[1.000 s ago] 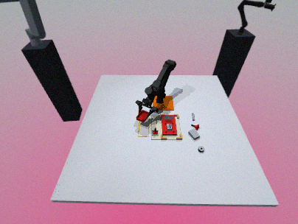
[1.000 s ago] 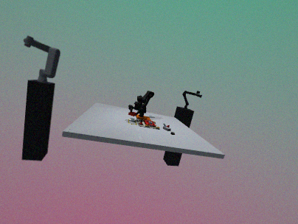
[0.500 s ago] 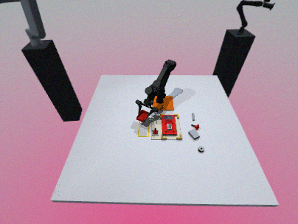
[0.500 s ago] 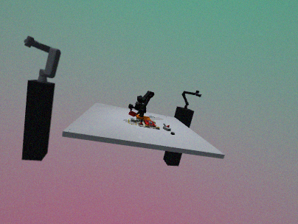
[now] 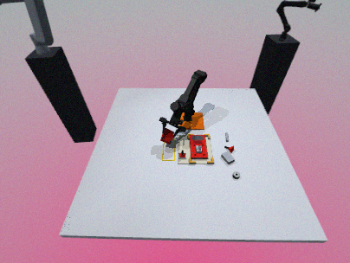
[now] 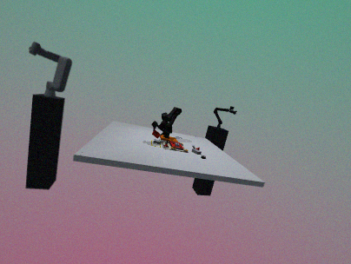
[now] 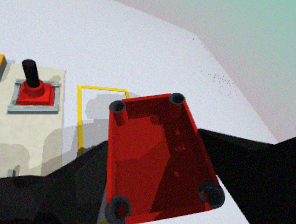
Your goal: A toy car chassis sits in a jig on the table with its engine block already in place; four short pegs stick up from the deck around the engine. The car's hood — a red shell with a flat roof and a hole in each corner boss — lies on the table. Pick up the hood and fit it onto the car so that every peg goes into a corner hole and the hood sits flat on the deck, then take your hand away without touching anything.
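The red hood lies 10 mm below my gripper tip and 10 mm behind it.
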